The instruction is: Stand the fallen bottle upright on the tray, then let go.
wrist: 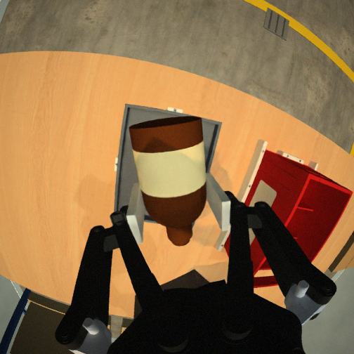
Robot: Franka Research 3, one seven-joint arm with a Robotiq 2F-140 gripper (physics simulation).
Labels:
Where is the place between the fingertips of the gripper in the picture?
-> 173,189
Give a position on a pale strip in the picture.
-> At 255,161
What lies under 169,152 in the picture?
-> A brown bottle.

